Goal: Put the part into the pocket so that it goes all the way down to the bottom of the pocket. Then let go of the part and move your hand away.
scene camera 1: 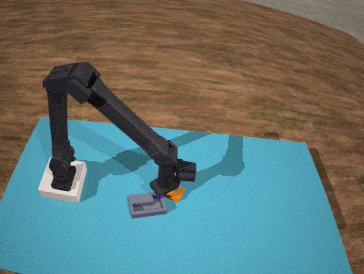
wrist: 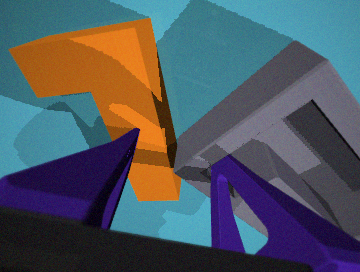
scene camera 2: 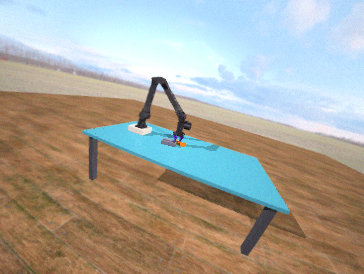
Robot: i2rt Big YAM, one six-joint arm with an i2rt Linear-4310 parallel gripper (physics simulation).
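Frame: origin at the arm's base, x left, y up, z ahead, level; millimetres.
Where they show: gripper, between the fingertips: (scene camera 1: 163, 194) (wrist: 178, 147) (scene camera 2: 177, 141); arm's base, origin of its link: (scene camera 1: 64, 178) (scene camera 2: 141, 126).
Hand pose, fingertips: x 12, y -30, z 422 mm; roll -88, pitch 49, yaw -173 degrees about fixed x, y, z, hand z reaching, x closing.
Things, the pixels of their centre, and the offset from my fingertips. Level surfaces: height alone.
- orange L-shaped part, middle of its body: (wrist: 120, 127) (scene camera 1: 169, 190) (scene camera 2: 180, 143) dx +30, dy -12, dz +23 mm
- grey block with the pocket, middle of its body: (wrist: 298, 176) (scene camera 1: 146, 204) (scene camera 2: 169, 142) dx -54, dy -9, dz -63 mm
- blue table, height of its surface: dy -27 mm
The orange L-shaped part (scene camera 1: 175, 193) (scene camera 2: 181, 144) (wrist: 127, 90) lies on the table, outside the pocket, beside the grey block. In the wrist view its long leg ends close to the block's near corner. The grey block with the pocket (scene camera 1: 146, 214) (scene camera 2: 168, 142) (wrist: 250, 112) lies to the left of the part in the first scene view. My gripper (wrist: 178, 147) is open about halfway, with nothing held. In the wrist view its left purple finger overlaps the edge of the part's long leg, and its right finger stands over the block's corner. Exact fingertip heights cannot be told.
The blue table (scene camera 1: 250, 215) (scene camera 2: 220, 167) carries the arm's white base (scene camera 1: 61, 195) (scene camera 2: 139, 130) at its left side. The black arm reaches over from there, and its shadow falls on the table behind the part.
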